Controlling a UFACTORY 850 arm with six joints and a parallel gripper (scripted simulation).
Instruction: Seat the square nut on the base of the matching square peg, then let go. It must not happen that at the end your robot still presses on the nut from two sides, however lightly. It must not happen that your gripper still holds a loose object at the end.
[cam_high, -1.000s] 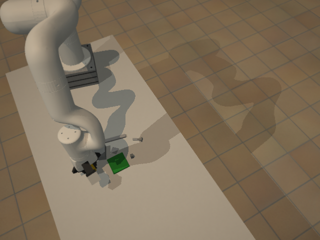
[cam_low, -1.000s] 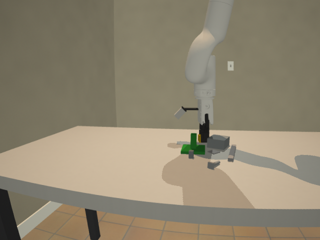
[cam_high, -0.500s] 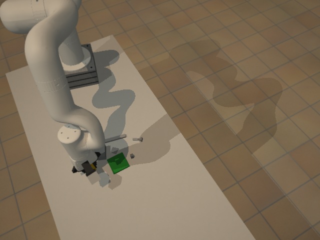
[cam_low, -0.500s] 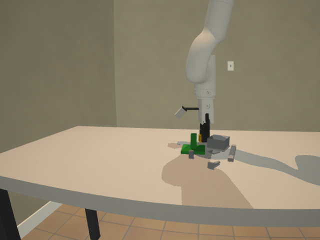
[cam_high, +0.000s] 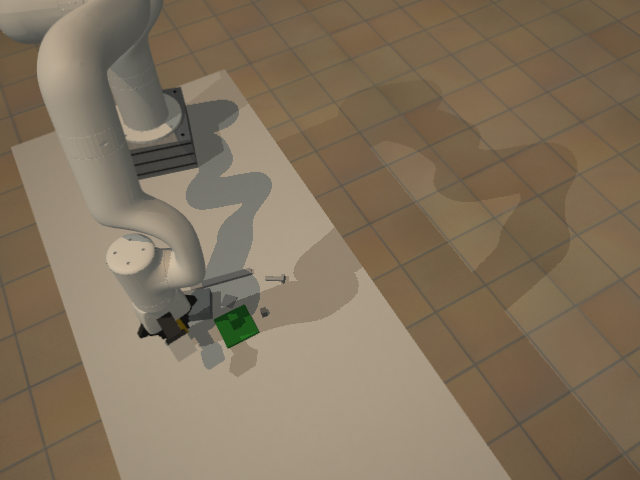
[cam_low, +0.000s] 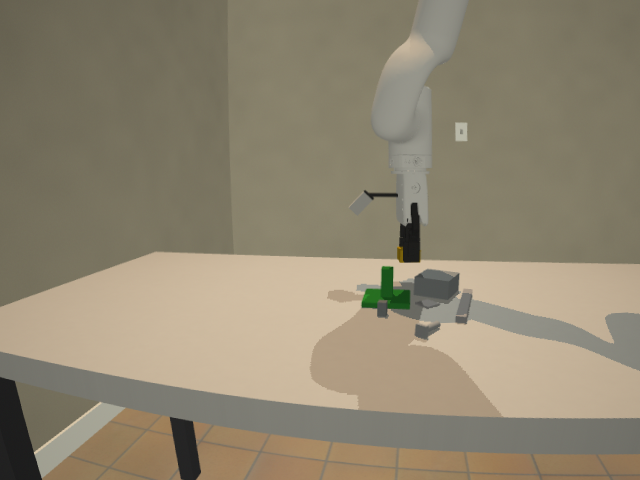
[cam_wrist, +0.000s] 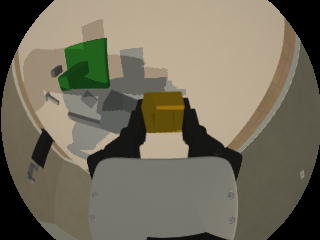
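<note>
My hand is 60 mm past the flat tile, 130 mm to the right of it and 70 mm above it. Round my hand: cube (200 mm to the left, 60 mm below); grey bar (120 mm behind, 120 mm to the left, 60 mm below); grey block (60 mm behind, 50 mm to the left, 50 mm below).
</note>
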